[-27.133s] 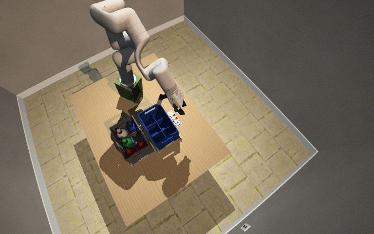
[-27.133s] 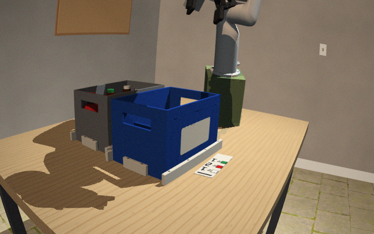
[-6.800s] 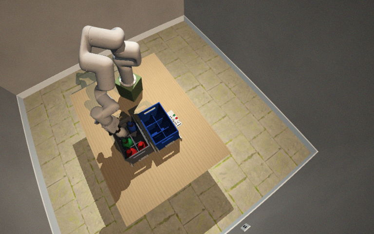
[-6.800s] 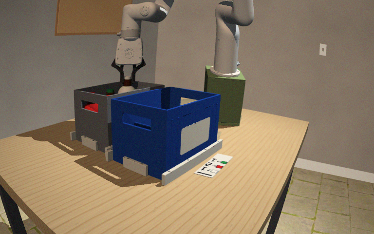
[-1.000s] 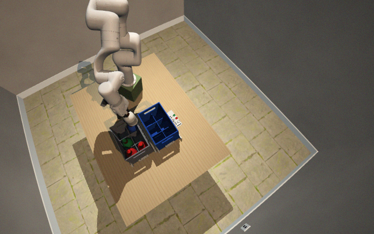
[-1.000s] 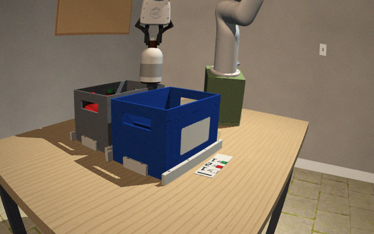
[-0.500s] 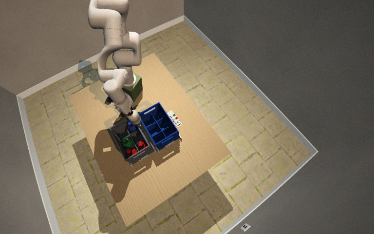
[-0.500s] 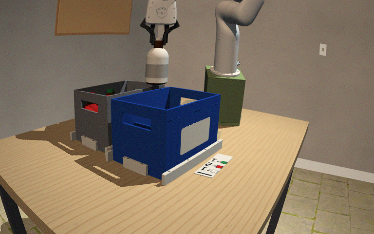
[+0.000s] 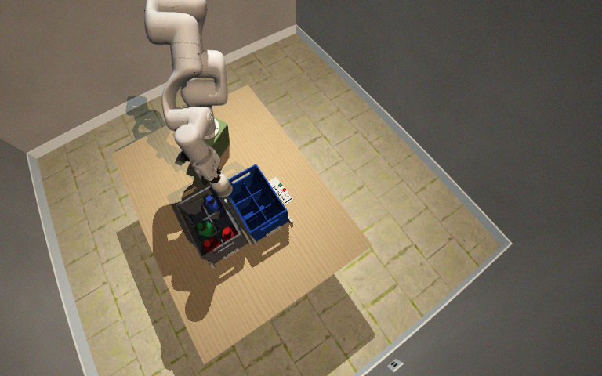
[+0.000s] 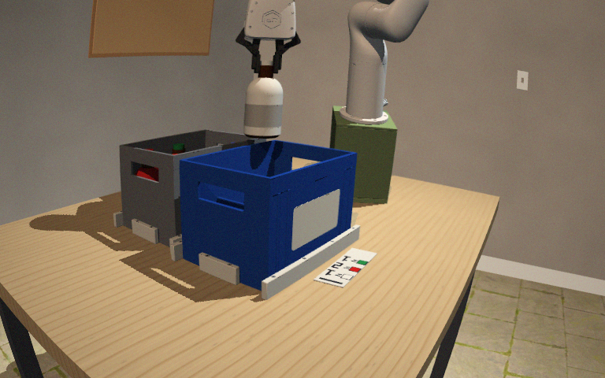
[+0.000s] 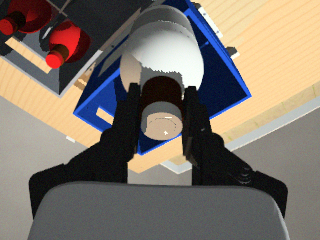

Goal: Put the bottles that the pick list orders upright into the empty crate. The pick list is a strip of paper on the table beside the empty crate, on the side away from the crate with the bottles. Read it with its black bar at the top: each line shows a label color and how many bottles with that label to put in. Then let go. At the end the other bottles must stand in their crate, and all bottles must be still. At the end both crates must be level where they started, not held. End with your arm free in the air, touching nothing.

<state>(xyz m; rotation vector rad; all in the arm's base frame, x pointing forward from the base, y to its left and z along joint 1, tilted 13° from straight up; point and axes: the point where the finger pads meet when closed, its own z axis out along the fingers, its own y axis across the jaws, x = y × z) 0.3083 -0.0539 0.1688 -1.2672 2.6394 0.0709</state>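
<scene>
The white-label bottle lies 7 cm below my hand. The rest, counted from my hand: grey crate 25 cm below, 12 cm to the right, 9 cm ahead; then blue crate 25 cm below, 10 cm to the left, 8 cm ahead; then blue-label bottle 25 cm below, 8 cm to the right, 1 cm behind.
</scene>
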